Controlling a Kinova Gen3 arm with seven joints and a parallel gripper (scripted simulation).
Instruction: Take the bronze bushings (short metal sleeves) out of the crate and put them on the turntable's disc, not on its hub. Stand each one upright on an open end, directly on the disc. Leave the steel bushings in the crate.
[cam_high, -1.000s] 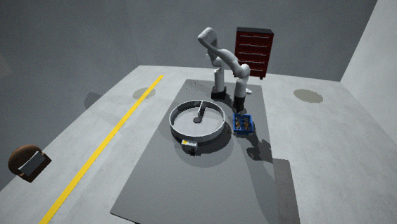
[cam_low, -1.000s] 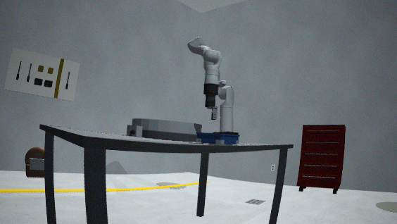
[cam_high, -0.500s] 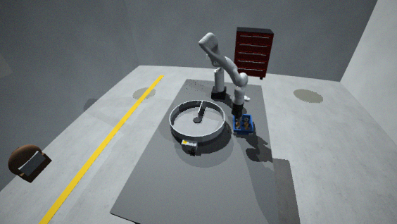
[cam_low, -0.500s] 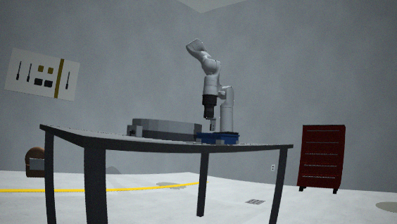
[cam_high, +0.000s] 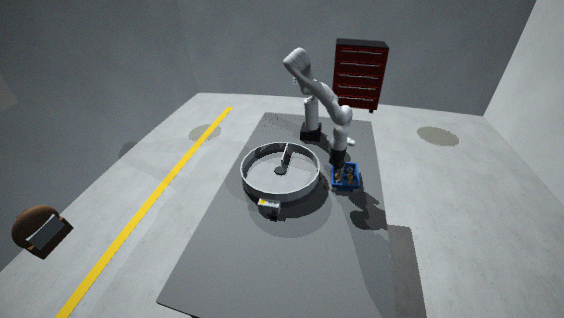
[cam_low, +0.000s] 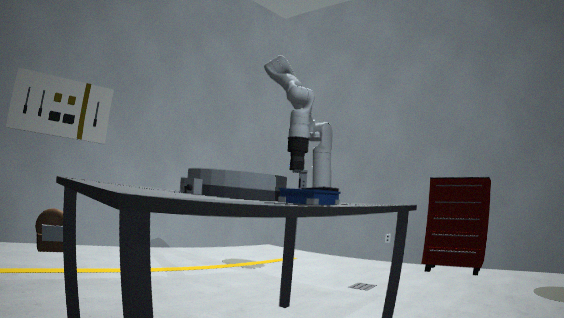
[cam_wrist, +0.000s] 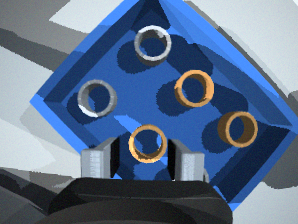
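My hand is 50 mm above the blue crate, 40 mm to the right of it and 10 mm past it. Round my hand: turntable (310 mm to the right, 80 mm ahead, 20 mm below).
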